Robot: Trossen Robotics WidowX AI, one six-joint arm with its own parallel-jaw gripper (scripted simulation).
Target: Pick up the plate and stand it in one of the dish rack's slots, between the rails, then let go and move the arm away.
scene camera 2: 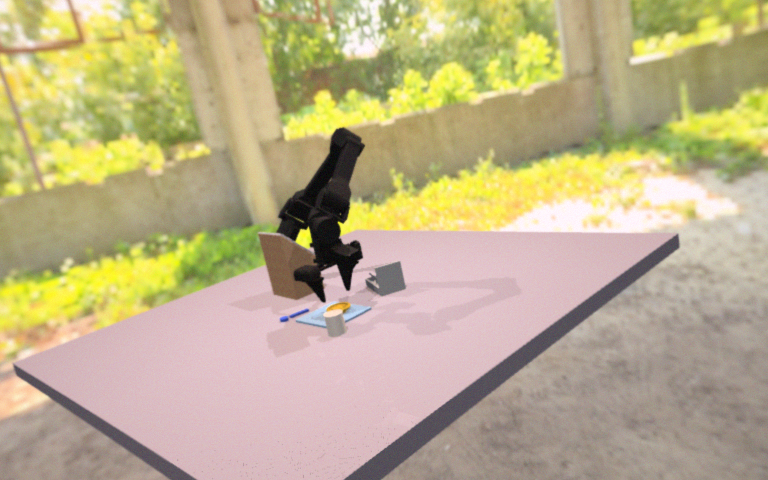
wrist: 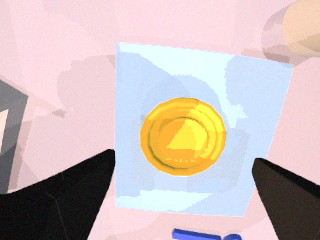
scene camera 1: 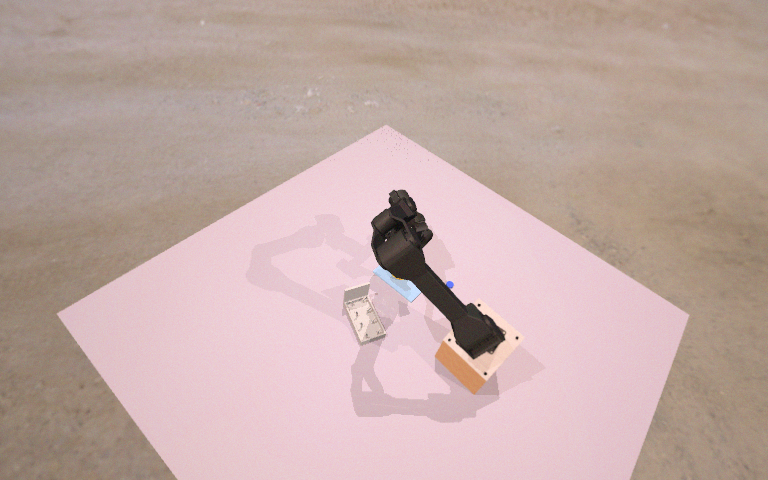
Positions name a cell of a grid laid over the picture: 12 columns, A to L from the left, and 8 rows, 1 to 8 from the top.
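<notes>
Scene camera 1 shows a grey dish rack (scene camera 1: F6). In scene camera 2 the rack (scene camera 2: G5) is visible too, together with my gripper (scene camera 2: F5), which is open and holds nothing. The wrist view shows a yellow-orange plate (wrist: G5) and my gripper (wrist: G6).
</notes>
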